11 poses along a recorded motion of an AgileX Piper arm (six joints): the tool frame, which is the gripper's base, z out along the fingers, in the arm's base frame.
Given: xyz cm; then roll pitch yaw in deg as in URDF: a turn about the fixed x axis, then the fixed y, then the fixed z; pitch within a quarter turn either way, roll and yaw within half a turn.
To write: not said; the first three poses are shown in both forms.
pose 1, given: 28.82 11.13 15.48 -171.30 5.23 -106.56
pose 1, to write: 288.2 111.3 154.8 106.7 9.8 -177.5
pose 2, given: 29.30 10.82 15.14 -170.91 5.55 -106.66
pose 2, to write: 293.0 108.2 151.4 106.9 10.3 -177.3
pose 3, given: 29.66 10.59 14.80 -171.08 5.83 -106.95
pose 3, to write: 296.6 105.9 148.0 107.1 10.2 -177.0
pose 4, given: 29.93 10.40 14.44 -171.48 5.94 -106.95
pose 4, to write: 299.3 104.0 144.4 107.1 9.9 -176.8
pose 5, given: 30.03 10.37 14.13 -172.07 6.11 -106.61
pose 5, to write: 300.3 103.7 141.3 106.7 9.3 -176.4
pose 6, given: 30.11 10.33 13.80 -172.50 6.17 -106.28
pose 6, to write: 301.1 103.3 138.0 106.4 8.9 -176.2
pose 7, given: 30.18 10.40 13.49 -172.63 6.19 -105.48
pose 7, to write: 301.8 104.0 134.9 105.6 8.8 -176.0
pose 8, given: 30.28 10.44 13.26 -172.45 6.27 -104.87
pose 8, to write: 302.8 104.4 132.6 105.0 8.9 -175.9
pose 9, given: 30.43 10.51 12.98 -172.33 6.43 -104.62
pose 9, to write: 304.3 105.1 129.8 104.7 9.0 -175.7
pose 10, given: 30.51 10.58 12.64 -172.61 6.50 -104.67
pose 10, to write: 305.1 105.8 126.4 104.8 8.8 -175.6
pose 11, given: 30.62 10.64 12.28 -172.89 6.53 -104.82
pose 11, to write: 306.2 106.4 122.8 104.9 8.5 -175.5
